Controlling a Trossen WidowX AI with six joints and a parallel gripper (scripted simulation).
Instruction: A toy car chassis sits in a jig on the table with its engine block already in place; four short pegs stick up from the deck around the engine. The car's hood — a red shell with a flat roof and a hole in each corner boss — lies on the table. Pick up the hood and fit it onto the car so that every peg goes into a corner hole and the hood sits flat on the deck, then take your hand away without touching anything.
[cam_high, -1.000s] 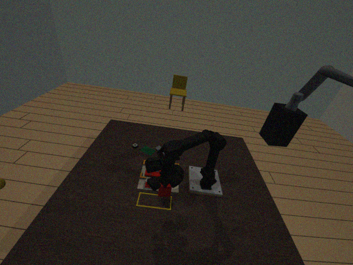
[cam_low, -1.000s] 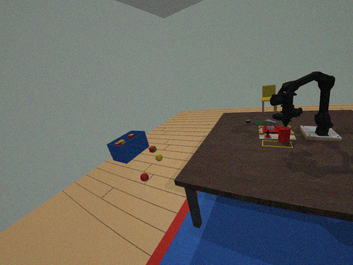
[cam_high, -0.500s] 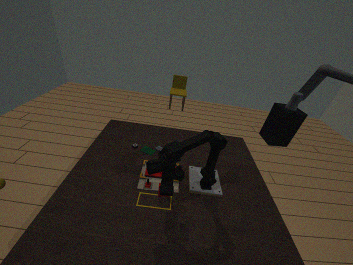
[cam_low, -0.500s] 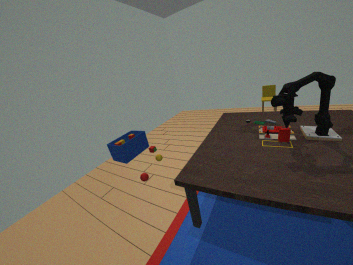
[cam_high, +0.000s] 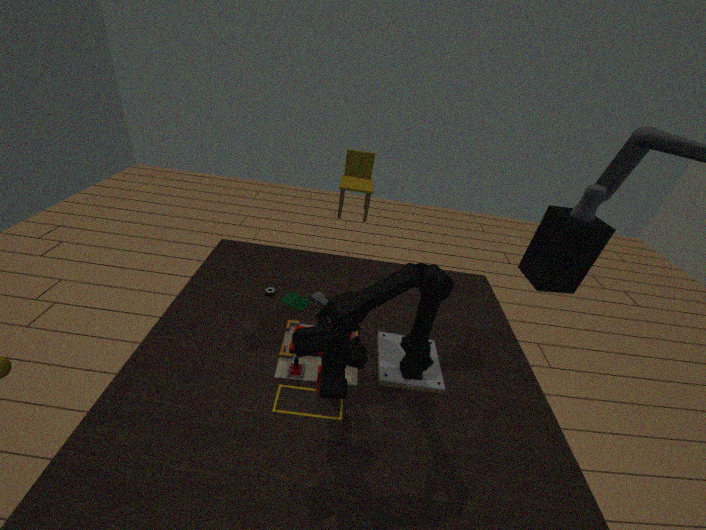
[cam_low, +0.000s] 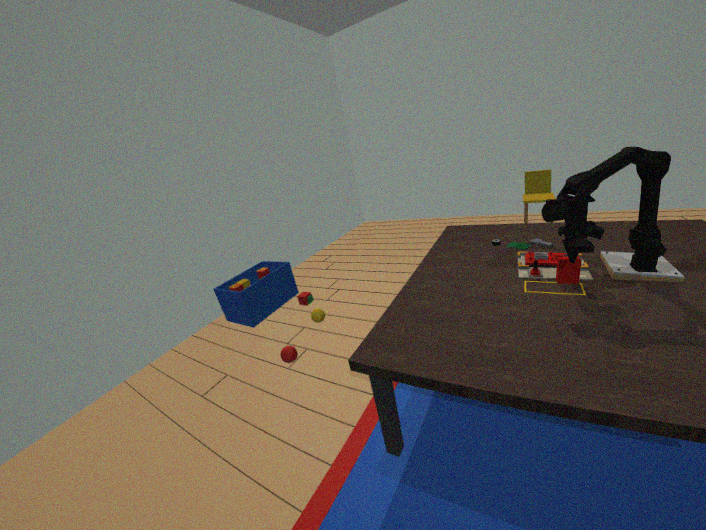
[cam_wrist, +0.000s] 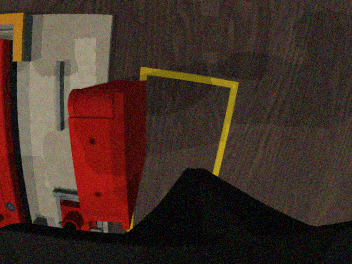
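Right now my gripper tip is 40 mm to the left of the red hood and 50 mm above it. Also, from my gripper tip: grey piece 30 mm ahead, 430 mm to the right, 90 mm below; green plate 130 mm ahead, 420 mm to the right, 100 mm below; grey jig plate 30 mm ahead, 200 mm to the right, 80 mm below.
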